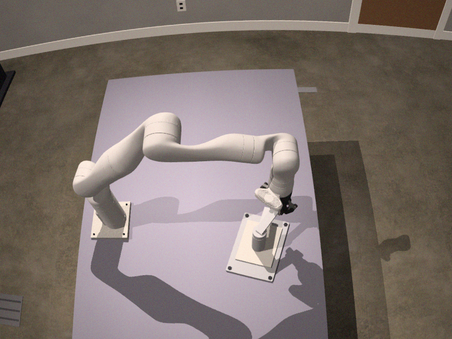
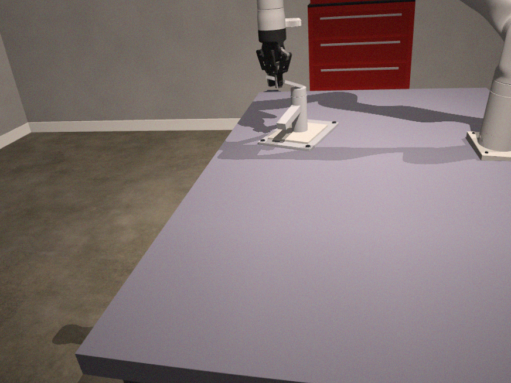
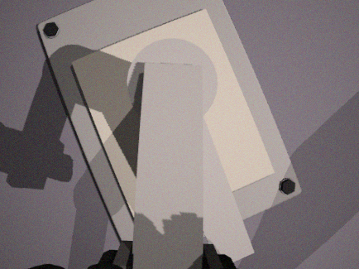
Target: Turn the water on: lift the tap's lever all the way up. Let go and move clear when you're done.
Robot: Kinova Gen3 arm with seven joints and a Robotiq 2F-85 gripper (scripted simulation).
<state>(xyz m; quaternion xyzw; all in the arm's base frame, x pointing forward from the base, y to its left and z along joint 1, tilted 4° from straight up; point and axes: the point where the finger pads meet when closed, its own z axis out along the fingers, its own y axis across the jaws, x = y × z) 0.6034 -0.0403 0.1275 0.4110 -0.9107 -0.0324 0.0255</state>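
The flat lever is 30 mm to the right of my hand, 20 mm behind it and 10 mm below it. The rest, counted from my hand: tap (80 mm below, 50 mm to the right, 40 mm behind).
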